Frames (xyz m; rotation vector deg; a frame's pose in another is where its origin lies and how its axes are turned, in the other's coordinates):
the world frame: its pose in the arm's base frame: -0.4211 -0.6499 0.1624 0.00 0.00 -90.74
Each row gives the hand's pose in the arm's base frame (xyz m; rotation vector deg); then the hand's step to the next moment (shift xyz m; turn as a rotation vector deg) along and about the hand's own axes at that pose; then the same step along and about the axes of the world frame.
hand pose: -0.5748 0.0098 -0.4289 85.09 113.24 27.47
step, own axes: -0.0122 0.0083 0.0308 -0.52 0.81 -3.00
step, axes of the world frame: 0.0110 0.0288 -0.0148 0.04 -1.30 2.87
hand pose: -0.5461 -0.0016 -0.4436 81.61 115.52 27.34
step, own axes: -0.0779 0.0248 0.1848 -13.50 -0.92 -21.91
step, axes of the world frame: 0.0724 0.1593 -0.1010 11.83 -11.99 19.48
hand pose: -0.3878 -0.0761 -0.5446 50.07 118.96 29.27
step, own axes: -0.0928 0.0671 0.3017 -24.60 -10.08 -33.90
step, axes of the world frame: 0.0024 0.3102 -0.0888 26.93 -20.33 26.79
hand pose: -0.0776 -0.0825 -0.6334 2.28 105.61 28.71
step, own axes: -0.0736 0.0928 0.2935 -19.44 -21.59 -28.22
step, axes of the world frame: -0.1608 0.2711 0.0286 34.08 -14.21 16.65
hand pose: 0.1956 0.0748 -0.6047 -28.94 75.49 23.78
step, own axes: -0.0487 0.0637 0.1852 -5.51 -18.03 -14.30
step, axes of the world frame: -0.1589 0.1013 0.0721 23.02 -2.28 5.00
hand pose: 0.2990 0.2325 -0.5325 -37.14 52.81 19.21
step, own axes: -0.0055 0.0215 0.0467 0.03 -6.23 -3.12
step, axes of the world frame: -0.0468 0.0142 0.0168 6.75 1.44 0.93
